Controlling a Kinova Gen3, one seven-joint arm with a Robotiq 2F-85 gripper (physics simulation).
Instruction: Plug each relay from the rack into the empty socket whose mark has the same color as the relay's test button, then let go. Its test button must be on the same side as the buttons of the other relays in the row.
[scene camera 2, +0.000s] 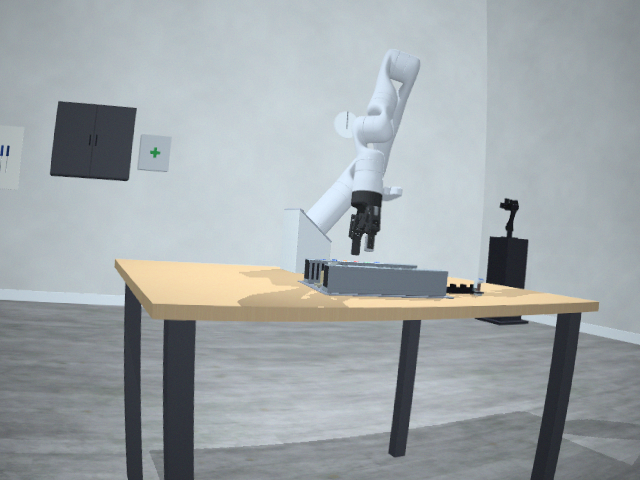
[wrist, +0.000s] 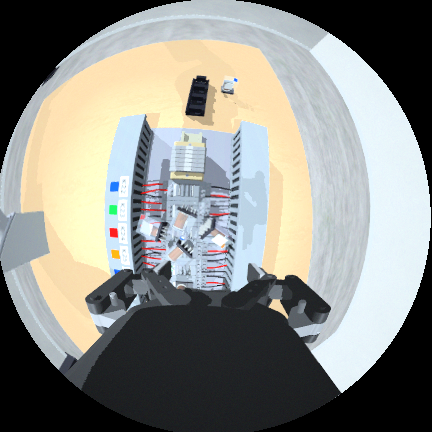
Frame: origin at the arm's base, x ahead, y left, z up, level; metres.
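Seen in the pictures: gripper, fingertip midpoint: (scene camera 2: 361, 253) (wrist: 208, 270); arm's base, link origin: (scene camera 2: 311, 228).
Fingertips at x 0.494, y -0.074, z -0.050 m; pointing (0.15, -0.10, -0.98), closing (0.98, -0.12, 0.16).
Note:
Offsets run from my fingertips to a thing's top centre. "spot": to the spot under its first point.
My gripper (scene camera 2: 362, 251) (wrist: 208, 270) is open and empty above the row of sockets. Several relays lie tilted at odd angles over the sockets: a relay @(dx -0.069, dy +0.046, dz -0.042 m) (wrist: 149, 227) at the left, a relay @(dx -0.024, dy +0.052, dz -0.037 m) (wrist: 181, 220) in the middle, a relay @(dx -0.038, dy +0.006, dz -0.037 m) (wrist: 177, 252) below it and a relay @(dx +0.018, dy +0.029, dz -0.031 m) (wrist: 218, 240) at the right. Their button colors are hard to tell. The black rack @(dx +0.013, dy +0.293, dz -0.067 m) (scene camera 2: 460, 288) (wrist: 197, 96) shows no relay in it. A relay with a blue button @(dx +0.075, dy +0.314, dz -0.046 m) (scene camera 2: 480, 283) (wrist: 228, 85) stands beside the rack. The blue mark @(dx -0.111, dy +0.108, dz -0.027 m) (wrist: 114, 186), green mark @(dx -0.116, dy +0.078, dz -0.027 m) (wrist: 113, 209), red mark @(dx -0.120, dy +0.049, dz -0.027 m) (wrist: 114, 232) and orange mark @(dx -0.124, dy +0.019, dz -0.027 m) (wrist: 115, 254) line the left duct.
The left duct @(spot: dx -0.087, dy +0.183, dz -0.027 m) (wrist: 131, 130) and right duct @(dx +0.066, dy +0.039, dz -0.027 m) (scene camera 2: 387, 281) (wrist: 252, 150) stand as raised walls along both sides of the sockets. A terminal block @(dx -0.011, dy +0.133, dz -0.044 m) (wrist: 188, 159) sits at the row's far end. Red and dark wires run from the sockets to the ducts.

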